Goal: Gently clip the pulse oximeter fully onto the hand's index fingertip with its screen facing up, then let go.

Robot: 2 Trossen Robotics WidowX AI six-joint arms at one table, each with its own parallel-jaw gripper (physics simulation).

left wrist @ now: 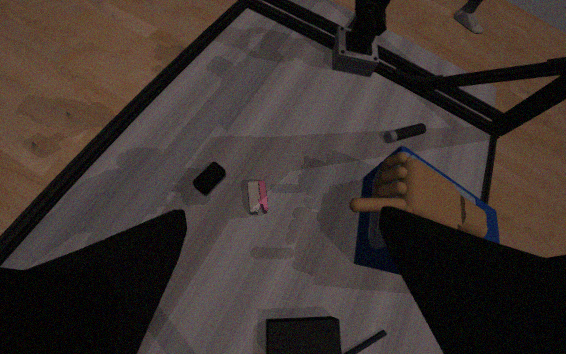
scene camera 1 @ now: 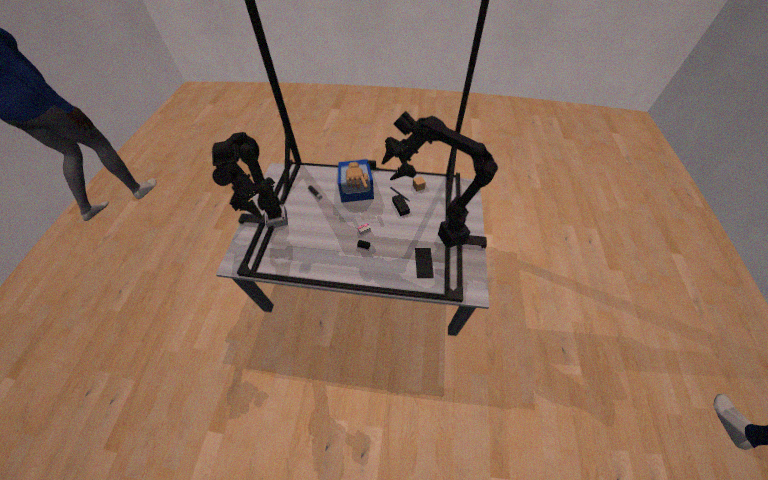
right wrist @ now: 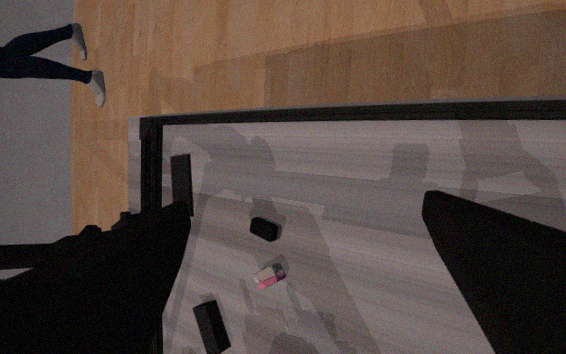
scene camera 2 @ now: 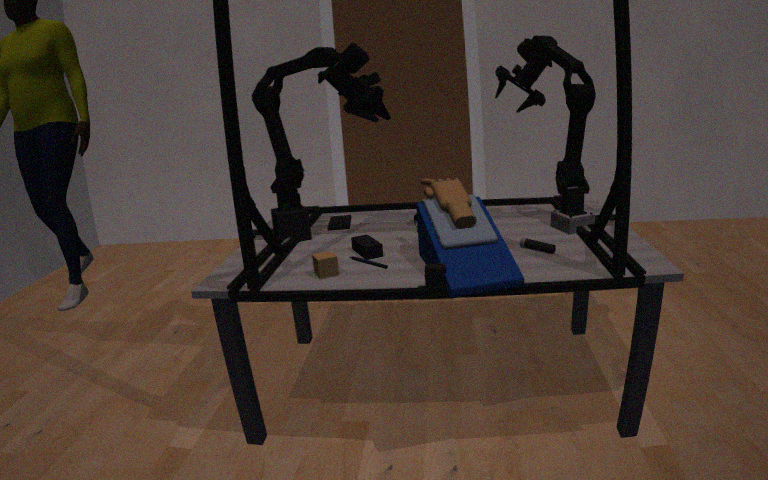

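Pixels of known places: left gripper, fingertip midpoint: [left wrist: 284, 218] [scene camera 1: 386, 171] [scene camera 2: 383, 120]; right gripper, fingertip midpoint: [scene camera 1: 269, 213] [right wrist: 306, 208] [scene camera 2: 506, 105]; left arm's base, origin of the base link: [scene camera 1: 455, 227] [scene camera 2: 289, 209]; right arm's base, origin of the base link: [left wrist: 358, 43] [scene camera 1: 274, 213] [scene camera 2: 572, 212].
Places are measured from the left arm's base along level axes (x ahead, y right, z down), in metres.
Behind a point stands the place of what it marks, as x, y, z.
Observation:
The pulse oximeter, a small white-and-pink clip [scene camera 1: 364, 228] @(0.372, 0.192, 0.064) [left wrist: 255, 196] @(0.368, 0.195, 0.064) [right wrist: 269, 275] @(0.387, 0.196, 0.064), lies on the table apart from the hand; which way its screen faces is unclear. The tan hand [scene camera 1: 354, 174] @(0.341, 0.390, -0.099) [scene camera 2: 451, 198] @(0.312, 0.460, -0.067) [left wrist: 435, 192] @(0.333, 0.422, -0.085) rests on a blue wedge [scene camera 1: 356, 196] @(0.343, 0.394, 0.056) [scene camera 2: 481, 271] @(0.274, 0.647, 0.057) with a grey pad. Its index finger [left wrist: 377, 204] sticks out bare. My left gripper [scene camera 1: 388, 169] @(0.258, 0.193, -0.255) [scene camera 2: 382, 118] @(0.258, 0.193, -0.255) [left wrist: 284, 218] @(0.258, 0.193, -0.255) is open and empty, high above the table; in the left wrist view one finger covers part of the hand and wedge. My right gripper [scene camera 2: 508, 103] @(0.725, 0.143, -0.269) [right wrist: 306, 208] @(0.725, 0.143, -0.269) is open and empty, high up.
A small black object [scene camera 1: 363, 244] @(0.406, 0.108, 0.064) [left wrist: 209, 178] @(0.398, 0.114, 0.062) [right wrist: 264, 229] @(0.414, 0.115, 0.063) lies near the oximeter. A black block [scene camera 1: 400, 204] @(0.155, 0.263, 0.061) [scene camera 2: 367, 246] @(0.132, 0.321, 0.060), a pen [scene camera 2: 368, 262] @(0.117, 0.361, 0.089), a wooden cube [scene camera 1: 419, 183] @(0.010, 0.347, 0.045) [scene camera 2: 325, 264] @(-0.005, 0.392, 0.060), a dark cylinder [scene camera 1: 314, 192] @(0.537, 0.520, 0.071) [scene camera 2: 538, 245] @(0.527, 0.541, 0.076) and a flat black slab [scene camera 1: 424, 262] @(0.181, -0.071, 0.087) also lie around.

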